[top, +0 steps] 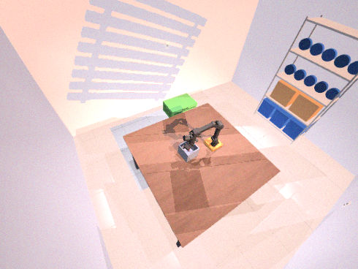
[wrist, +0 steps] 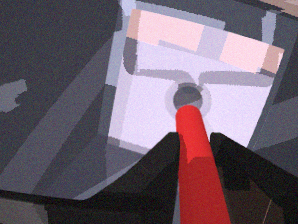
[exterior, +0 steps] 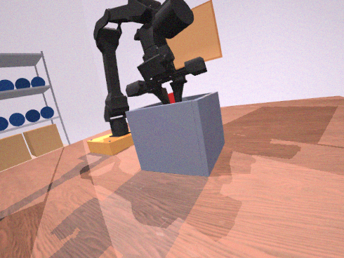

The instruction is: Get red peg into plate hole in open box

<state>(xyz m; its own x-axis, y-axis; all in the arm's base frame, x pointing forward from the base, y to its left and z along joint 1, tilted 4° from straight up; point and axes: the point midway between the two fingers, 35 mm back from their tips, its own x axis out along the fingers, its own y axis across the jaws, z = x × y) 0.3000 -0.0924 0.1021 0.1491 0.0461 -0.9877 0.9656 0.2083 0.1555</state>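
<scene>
Right now the red peg is 10 mm above my gripper tip. Round my gripper tip: plate: 60 mm below, 10 mm ahead.
</scene>
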